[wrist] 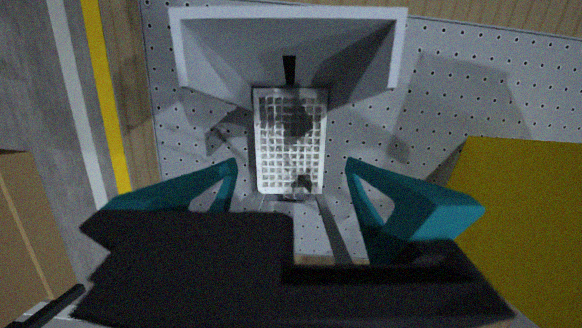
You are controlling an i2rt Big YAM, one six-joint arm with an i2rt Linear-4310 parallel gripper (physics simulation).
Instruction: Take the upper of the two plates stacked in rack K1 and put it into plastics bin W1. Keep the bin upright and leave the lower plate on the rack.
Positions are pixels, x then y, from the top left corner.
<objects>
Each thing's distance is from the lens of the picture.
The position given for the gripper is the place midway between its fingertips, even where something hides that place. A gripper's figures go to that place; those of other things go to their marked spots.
gripper [291, 163]: 0.13 m
plate [290, 123]: 0.18 m
yellow bin [519, 244]: 0.30 m
The marked spots on the plate and the yellow bin are 0.28 m apart.
</objects>
